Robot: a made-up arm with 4 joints.
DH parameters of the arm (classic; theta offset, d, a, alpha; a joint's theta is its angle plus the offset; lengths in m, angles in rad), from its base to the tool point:
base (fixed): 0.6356 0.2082 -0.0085 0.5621
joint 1: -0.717 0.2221 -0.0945 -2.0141
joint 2: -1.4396 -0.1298 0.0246 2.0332
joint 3: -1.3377 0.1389 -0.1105 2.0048
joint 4: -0.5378 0 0.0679 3.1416
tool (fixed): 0.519 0.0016 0 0
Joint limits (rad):
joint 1: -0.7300..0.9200
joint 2: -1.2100..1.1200
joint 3: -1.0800..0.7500
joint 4: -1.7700..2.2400
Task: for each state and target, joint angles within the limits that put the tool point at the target. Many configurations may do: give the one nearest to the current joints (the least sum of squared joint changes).
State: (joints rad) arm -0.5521 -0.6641 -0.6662 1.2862
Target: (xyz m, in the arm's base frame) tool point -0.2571 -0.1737 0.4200
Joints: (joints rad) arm -0.2634 -0.9218 -0.6952 1.6486
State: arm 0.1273 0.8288 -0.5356 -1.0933
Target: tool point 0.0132 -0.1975 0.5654
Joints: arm 0.1705 0.6139 -0.6528 -1.1182
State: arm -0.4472 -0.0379 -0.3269 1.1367
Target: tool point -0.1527 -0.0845 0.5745
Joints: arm -0.7078 -0.2329 -0.1848 0.4565
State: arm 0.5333 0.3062 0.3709 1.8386
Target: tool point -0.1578 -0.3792 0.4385
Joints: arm 0.3979 0.2909 0.7173 2.0956
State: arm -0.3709 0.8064 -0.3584 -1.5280
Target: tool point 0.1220 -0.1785 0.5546
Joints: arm -0.3778 1.1126 -0.9359 -1.7561
